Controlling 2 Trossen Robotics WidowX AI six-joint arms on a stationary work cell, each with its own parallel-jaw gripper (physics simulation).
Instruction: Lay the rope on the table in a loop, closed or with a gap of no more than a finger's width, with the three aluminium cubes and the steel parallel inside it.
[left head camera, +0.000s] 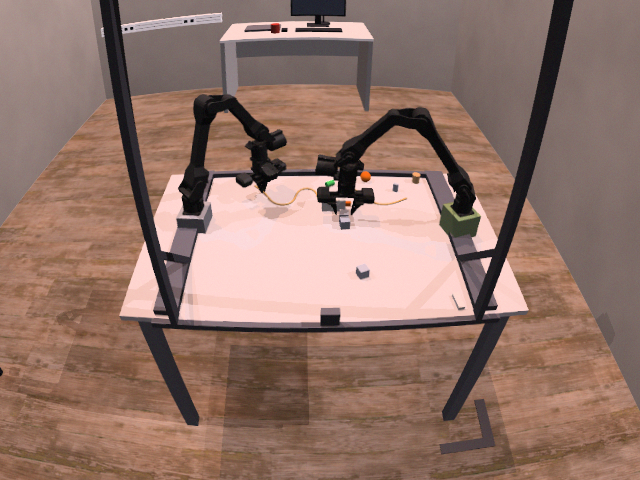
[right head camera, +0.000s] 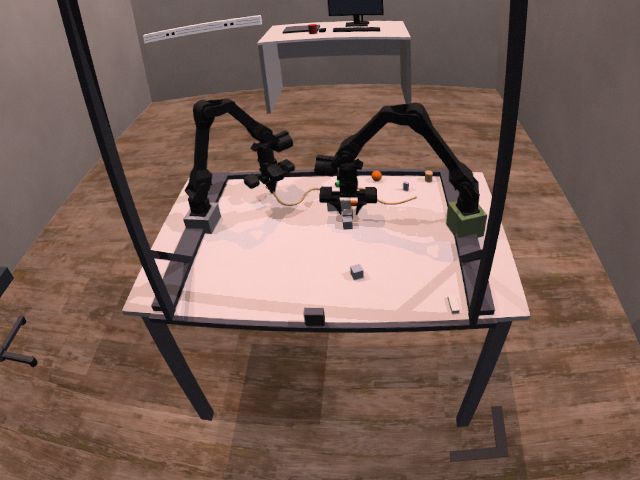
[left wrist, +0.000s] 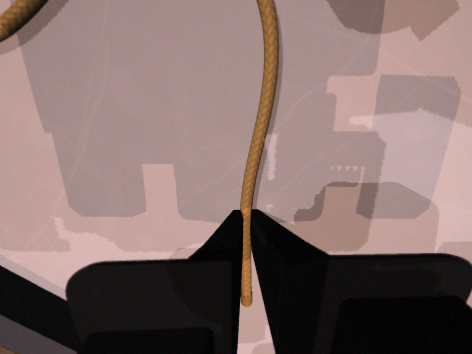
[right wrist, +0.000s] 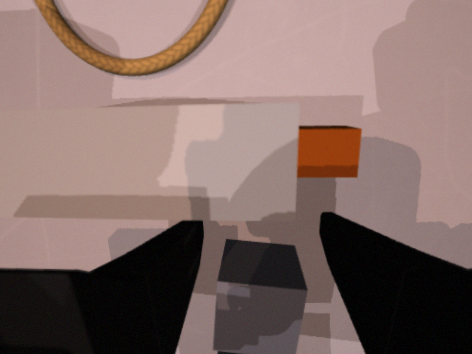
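The tan rope lies in an open wavy line across the back of the table, partly hidden by the right arm. My left gripper is shut on the rope close to one end. My right gripper is open, its fingers apart on either side of a grey cube. Another cube lies nearer the front. A small grey piece lies back right, perhaps the third cube. A thin pale bar, perhaps the parallel, lies front right.
A large pale block with an orange piece lies just beyond the right fingers. An orange ball, a green piece and a tan cylinder are at the back. Frame posts rise at the front corners.
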